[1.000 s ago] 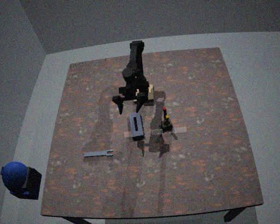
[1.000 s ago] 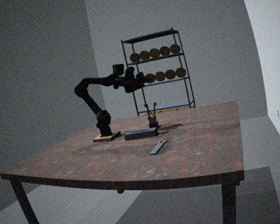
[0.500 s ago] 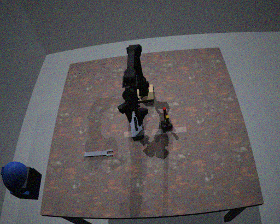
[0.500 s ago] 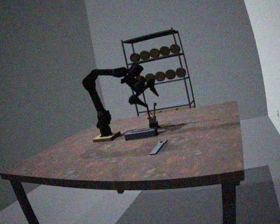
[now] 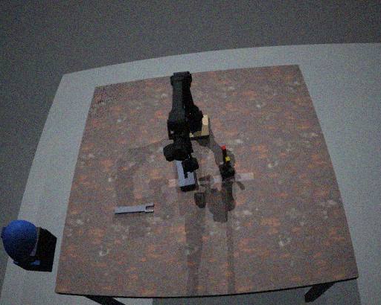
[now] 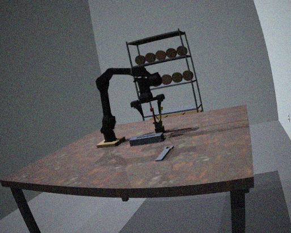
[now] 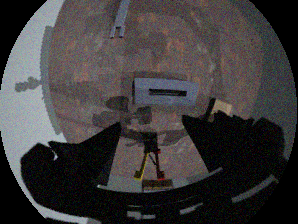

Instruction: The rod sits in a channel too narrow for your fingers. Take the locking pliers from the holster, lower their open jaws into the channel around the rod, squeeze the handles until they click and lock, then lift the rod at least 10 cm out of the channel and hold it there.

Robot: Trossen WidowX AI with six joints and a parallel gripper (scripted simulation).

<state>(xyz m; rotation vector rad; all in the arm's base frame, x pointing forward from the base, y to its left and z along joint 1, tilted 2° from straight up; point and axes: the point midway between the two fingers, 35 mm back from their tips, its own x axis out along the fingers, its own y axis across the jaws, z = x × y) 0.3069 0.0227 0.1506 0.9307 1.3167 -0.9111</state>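
The small dark holster lies 150 mm to the left of my gripper tip, 130 mm below it and 50 mm behind it. The rest, counted from my gripper tip: flat grey forked bar 230 mm to the right, 160 mm ahead, 130 mm below; grey channel block 120 mm below, 40 mm to the right, 40 mm behind.
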